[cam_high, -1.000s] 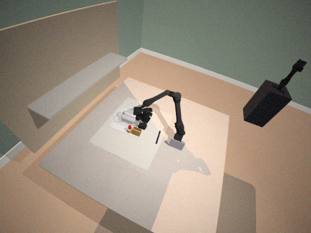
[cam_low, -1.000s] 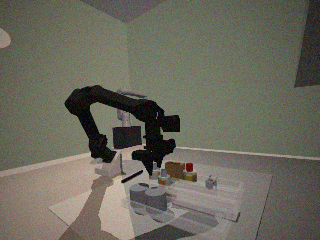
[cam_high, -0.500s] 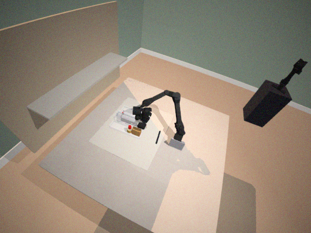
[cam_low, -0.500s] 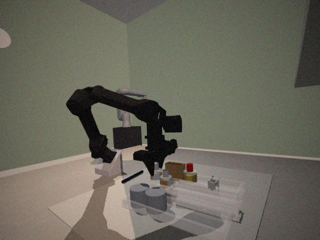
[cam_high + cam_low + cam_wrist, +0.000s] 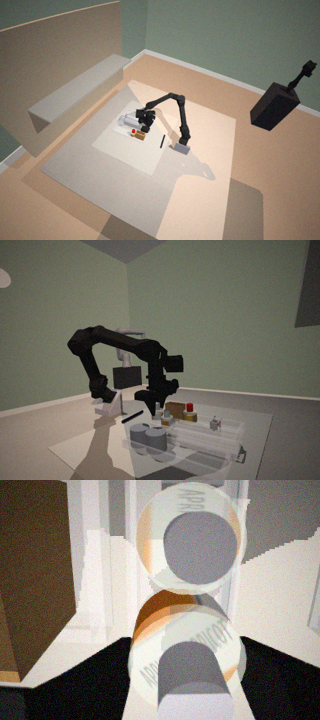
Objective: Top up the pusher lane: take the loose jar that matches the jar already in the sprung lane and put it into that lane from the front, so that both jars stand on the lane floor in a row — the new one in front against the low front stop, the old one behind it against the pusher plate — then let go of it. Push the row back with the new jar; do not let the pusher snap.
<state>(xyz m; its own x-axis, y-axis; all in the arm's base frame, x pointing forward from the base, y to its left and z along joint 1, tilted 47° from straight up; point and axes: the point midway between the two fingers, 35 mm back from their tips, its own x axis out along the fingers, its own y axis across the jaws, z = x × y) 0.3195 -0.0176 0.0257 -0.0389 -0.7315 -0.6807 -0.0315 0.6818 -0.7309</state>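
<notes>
The brown box lies 8 cm to the left of my gripper tip, 3 cm ahead of it and 1 cm below it. The rest, counted from my gripper tip: grey pusher plate 16 cm ahead, 3 cm to the right; clear pusher lane 17 cm ahead, 3 cm below, 2 cm to the right; black stick 16 cm behind, 4 cm below, 3 cm to the left.
</notes>
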